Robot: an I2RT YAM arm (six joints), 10 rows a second.
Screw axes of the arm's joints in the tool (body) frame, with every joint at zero. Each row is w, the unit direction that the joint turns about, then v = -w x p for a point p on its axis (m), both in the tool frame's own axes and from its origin. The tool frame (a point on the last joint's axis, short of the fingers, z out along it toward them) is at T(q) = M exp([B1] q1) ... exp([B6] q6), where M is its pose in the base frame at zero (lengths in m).
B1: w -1 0 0 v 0 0.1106 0
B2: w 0 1 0 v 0.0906 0 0.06
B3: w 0 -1 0 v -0.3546 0 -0.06
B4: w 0 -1 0 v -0.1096 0 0
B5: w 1 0 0 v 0 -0.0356 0
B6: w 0 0 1 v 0 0 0
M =
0 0 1 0.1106
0 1 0 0
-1 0 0 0.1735
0 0 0 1
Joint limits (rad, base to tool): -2.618..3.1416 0..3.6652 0..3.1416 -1.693..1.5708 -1.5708..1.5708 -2.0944..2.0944
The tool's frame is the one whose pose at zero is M.
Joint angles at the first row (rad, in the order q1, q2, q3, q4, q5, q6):
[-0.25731, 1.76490, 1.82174, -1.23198, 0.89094, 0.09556]
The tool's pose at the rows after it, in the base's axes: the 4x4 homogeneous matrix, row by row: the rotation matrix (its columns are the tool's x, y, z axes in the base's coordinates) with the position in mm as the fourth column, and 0 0 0 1 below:
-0.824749 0.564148 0.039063 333.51; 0.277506 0.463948 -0.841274 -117.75; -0.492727 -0.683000 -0.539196 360.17; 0 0 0 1
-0.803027 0.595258 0.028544 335.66; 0.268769 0.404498 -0.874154 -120.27; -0.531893 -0.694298 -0.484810 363.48; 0 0 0 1
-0.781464 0.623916 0.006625 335.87; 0.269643 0.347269 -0.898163 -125.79; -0.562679 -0.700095 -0.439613 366.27; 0 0 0 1
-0.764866 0.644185 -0.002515 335.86; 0.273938 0.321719 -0.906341 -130.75; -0.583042 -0.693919 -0.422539 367.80; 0 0 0 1
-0.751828 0.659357 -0.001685 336.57; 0.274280 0.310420 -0.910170 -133.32; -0.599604 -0.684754 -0.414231 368.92; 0 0 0 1
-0.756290 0.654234 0.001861 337.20; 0.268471 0.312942 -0.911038 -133.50; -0.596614 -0.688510 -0.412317 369.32; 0 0 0 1
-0.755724 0.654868 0.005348 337.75; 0.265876 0.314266 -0.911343 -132.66; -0.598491 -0.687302 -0.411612 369.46; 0 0 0 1
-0.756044 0.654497 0.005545 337.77; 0.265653 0.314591 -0.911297 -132.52; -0.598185 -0.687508 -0.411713 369.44; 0 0 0 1
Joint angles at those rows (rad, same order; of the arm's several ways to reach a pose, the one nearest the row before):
[-0.25845, 1.76490, 1.82176, -1.18926, 0.93290, 0.09670]
[-0.26036, 1.76491, 1.82176, -1.14730, 0.99241, 0.09709]
[-0.27256, 1.76491, 1.82174, -1.11372, 1.04162, 0.09785]
[-0.28516, 1.76491, 1.82175, -1.08890, 1.05611, 0.09707]
[-0.29126, 1.76490, 1.82172, -1.06753, 1.05993, 0.09593]
[-0.29126, 1.76490, 1.82173, -1.05915, 1.05955, 0.08182]
[-0.28860, 1.76490, 1.82176, -1.05650, 1.05954, 0.08143]
[-0.28821, 1.76489, 1.82174, -1.05688, 1.05955, 0.08144]

